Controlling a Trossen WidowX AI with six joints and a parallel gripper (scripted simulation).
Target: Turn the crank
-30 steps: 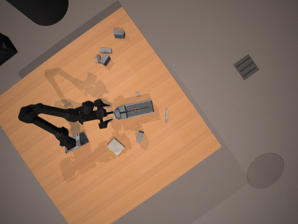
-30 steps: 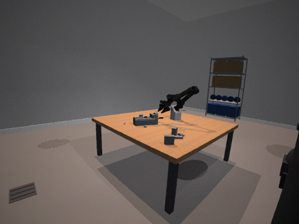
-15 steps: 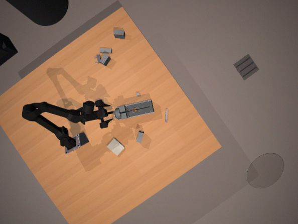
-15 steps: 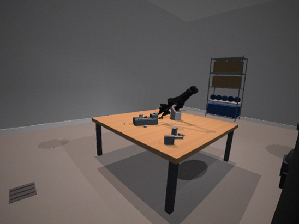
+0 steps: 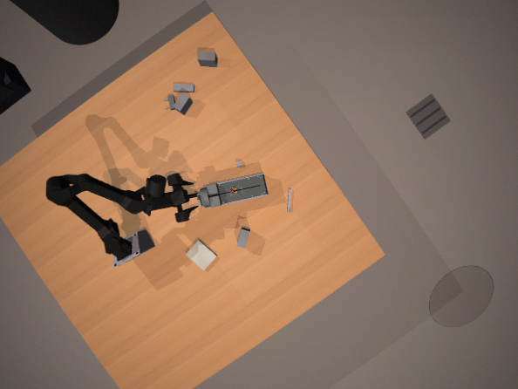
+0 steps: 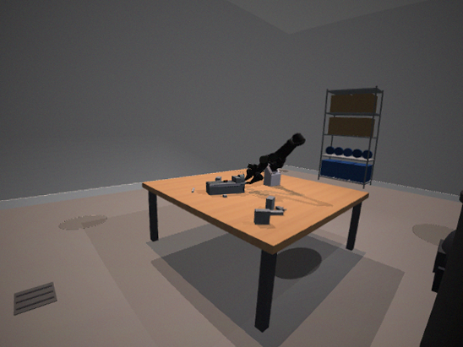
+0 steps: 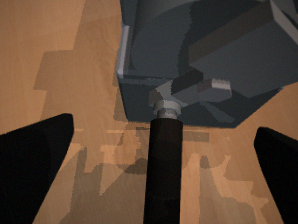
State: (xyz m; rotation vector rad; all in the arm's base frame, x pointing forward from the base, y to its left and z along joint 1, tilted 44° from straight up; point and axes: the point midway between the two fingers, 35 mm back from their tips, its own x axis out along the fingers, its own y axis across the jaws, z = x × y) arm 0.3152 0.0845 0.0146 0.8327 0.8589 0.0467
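Right now the dark crank handle is 2 cm behind my gripper tip and 1 cm to the left of it. Round my gripper tip: red pointer: 14 cm ahead, 6 cm to the right, 1 cm above; then white square plate: 11 cm behind, 23 cm to the right, 6 cm below; then small grey cube: 22 cm ahead, 3 cm to the left, 6 cm below.
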